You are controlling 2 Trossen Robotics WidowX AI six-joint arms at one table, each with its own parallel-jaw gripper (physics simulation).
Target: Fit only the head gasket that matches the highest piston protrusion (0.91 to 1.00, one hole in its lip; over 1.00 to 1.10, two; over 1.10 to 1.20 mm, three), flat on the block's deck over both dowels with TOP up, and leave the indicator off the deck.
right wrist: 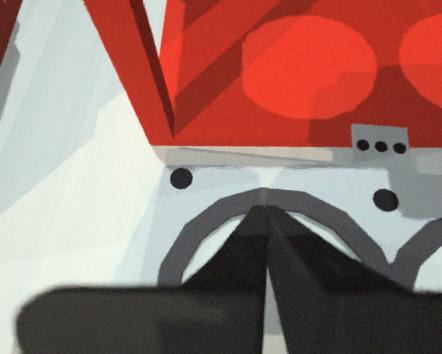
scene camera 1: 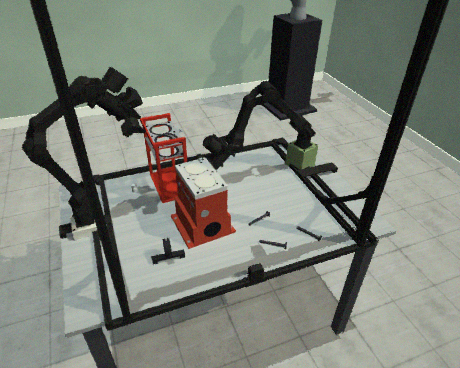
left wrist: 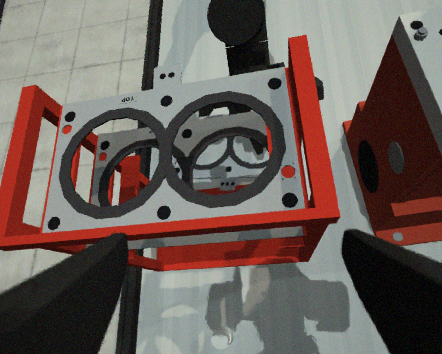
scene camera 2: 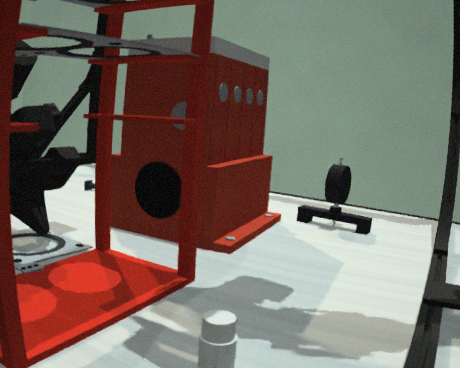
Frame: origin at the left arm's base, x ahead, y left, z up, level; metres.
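Where they show: left gripper, fingertip midpoint: [scene camera 1: 142, 125] [left wrist: 236, 243]; right gripper, fingertip midpoint: [right wrist: 264, 217] [left wrist: 259, 153] [scene camera 2: 45, 233]; left arm's base, origin of the base link: [scene camera 1: 84, 220]; right arm's base, origin of the base link: [scene camera 1: 303, 144].
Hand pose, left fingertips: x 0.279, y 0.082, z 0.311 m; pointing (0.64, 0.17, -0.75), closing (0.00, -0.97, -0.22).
Each offset is from my left fingertips to the centre of the thing. "spot": to the spot under its first point. Level surfaces: height alone.
A three-hole gasket @(spot: 0.156 m ahead, 0.010 m right, 0.346 m down) [scene camera 2: 75, 250] [right wrist: 210, 179] lies low beside the red rack's base, lip over its edge. My right gripper [scene camera 1: 217, 164] [scene camera 2: 42, 233] [right wrist: 264, 217] is shut and empty, its tips at one bore of that gasket. My left gripper [scene camera 1: 138, 132] [left wrist: 236, 243] is open and empty by the rack top. In the left wrist view, a two-hole gasket @(0.096 m ahead, 0.065 m left, 0.092 m down) [left wrist: 165, 150], marked TOP, lies in the rack above another gasket @(spot: 0.133 m ahead, 0.138 m left, 0.146 m down) [left wrist: 117, 140], whose lip is hidden. The engine block @(0.143 m ahead, 0.226 m right, 0.227 m down) [scene camera 1: 215, 205] [scene camera 2: 235, 130] has a bare deck @(0.112 m down) [scene camera 1: 201, 175]. The dial indicator @(0.025 m back, 0.348 m right, 0.300 m down) [scene camera 1: 167, 254] [scene camera 2: 338, 185] stands on the table; its reading is not visible.
The red rack @(0.082 m ahead, 0.064 m left, 0.207 m down) [scene camera 1: 160, 186] [scene camera 2: 192, 150] [left wrist: 175, 229] [right wrist: 225, 115] stands behind the block. Three bolts @(0.361 m ahead, 0.284 m right, 0.346 m down) [scene camera 1: 259, 218] @(0.352 m ahead, 0.423 m right, 0.346 m down) [scene camera 1: 273, 244] @(0.505 m ahead, 0.425 m right, 0.346 m down) [scene camera 1: 309, 233] lie right of the block. A grey cylinder @(0.065 m back, 0.073 m left, 0.334 m down) [scene camera 1: 134, 188] [scene camera 2: 218, 330] stands left of the rack. Black frame posts [scene camera 1: 400, 120] rise at the table's sides.
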